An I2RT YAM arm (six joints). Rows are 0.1 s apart.
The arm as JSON. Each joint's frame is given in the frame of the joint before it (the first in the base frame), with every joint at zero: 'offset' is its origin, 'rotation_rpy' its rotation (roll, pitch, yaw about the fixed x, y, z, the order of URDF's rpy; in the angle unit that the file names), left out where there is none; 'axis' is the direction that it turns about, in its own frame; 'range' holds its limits. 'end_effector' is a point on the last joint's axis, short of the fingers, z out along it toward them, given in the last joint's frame.
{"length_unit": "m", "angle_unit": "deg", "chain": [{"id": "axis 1", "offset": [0.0, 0.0, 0.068], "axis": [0.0, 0.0, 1.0], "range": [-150.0, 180.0]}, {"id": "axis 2", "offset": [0.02, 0.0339, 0.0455], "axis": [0.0, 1.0, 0.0], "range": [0.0, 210.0]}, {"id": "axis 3", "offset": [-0.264, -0.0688, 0.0], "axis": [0.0, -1.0, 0.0], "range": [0.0, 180.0]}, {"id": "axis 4", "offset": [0.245, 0.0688, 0.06], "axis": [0.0, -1.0, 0.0], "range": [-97.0, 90.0]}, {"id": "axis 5", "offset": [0.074, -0.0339, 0.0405], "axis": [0.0, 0.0, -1.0], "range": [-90.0, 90.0]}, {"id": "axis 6", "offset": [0.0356, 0.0, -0.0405], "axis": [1.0, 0.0, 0.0], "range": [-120.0, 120.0]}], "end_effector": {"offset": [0.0, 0.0, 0.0], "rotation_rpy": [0.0, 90.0, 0.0]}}
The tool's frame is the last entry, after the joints.
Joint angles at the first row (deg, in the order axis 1, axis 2, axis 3, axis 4, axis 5, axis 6):
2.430, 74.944, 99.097, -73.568, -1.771, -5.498
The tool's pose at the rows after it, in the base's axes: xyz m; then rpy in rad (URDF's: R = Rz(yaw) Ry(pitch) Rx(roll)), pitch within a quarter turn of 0, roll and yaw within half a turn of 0:
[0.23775 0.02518 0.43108 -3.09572 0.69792 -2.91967]
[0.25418 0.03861 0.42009 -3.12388 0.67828 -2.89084]
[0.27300 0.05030 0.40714 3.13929 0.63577 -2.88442]
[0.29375 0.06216 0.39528 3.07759 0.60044 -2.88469]
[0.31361 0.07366 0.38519 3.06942 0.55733 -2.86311]
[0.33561 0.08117 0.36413 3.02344 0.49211 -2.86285]
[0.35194 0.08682 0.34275 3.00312 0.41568 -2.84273]
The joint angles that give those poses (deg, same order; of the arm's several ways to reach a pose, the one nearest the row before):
5.772, 77.206, 98.271, -71.040, -1.839, -5.317
8.246, 79.872, 97.693, -69.033, -2.825, -4.768
10.068, 83.601, 98.131, -68.202, -2.901, -3.759
11.285, 88.056, 99.764, -67.536, -5.602, -2.847
12.565, 92.952, 102.832, -68.201, -5.923, -2.893
12.745, 98.077, 104.215, -68.319, -8.285, -2.873
12.918, 102.612, 105.409, -69.575, -9.613, -3.902

